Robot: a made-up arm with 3 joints. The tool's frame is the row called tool.
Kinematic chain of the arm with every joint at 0, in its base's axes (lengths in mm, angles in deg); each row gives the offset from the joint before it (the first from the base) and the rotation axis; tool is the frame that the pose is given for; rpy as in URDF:
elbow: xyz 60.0 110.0 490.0 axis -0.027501 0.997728 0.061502
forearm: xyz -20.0 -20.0 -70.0 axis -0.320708 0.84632 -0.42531
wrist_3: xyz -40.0 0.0 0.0 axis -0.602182 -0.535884 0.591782
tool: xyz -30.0 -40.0 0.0 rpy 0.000 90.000 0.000
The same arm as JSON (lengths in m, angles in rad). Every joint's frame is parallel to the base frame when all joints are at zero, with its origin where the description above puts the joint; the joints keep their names.
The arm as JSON. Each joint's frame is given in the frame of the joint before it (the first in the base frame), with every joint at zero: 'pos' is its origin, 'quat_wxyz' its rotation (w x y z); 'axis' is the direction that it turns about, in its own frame. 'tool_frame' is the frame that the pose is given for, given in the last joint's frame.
{
  "length_unit": "m",
  "angle_unit": "rad",
  "joints": [
    {
      "joint": "elbow",
      "pos": [
        0.06,
        0.11,
        0.49
      ],
      "quat_wxyz": [
        1.0,
        0.0,
        0.0,
        0.0
      ],
      "axis": [
        -0.027501,
        0.997728,
        0.061502
      ]
    },
    {
      "joint": "forearm",
      "pos": [
        -0.02,
        -0.02,
        -0.07
      ],
      "quat_wxyz": [
        1.0,
        0.0,
        0.0,
        0.0
      ],
      "axis": [
        -0.320708,
        0.84632,
        -0.42531
      ]
    },
    {
      "joint": "wrist_3",
      "pos": [
        -0.04,
        0.0,
        0.0
      ],
      "quat_wxyz": [
        1.0,
        0.0,
        0.0,
        0.0
      ],
      "axis": [
        -0.602182,
        -0.535884,
        0.591782
      ]
    }
  ],
  "tool_frame": {
    "pos": [
      -0.03,
      -0.04,
      0.0
    ],
    "quat_wxyz": [
      0.707107,
      0.0,
      0.707107,
      0.0
    ]
  }
}

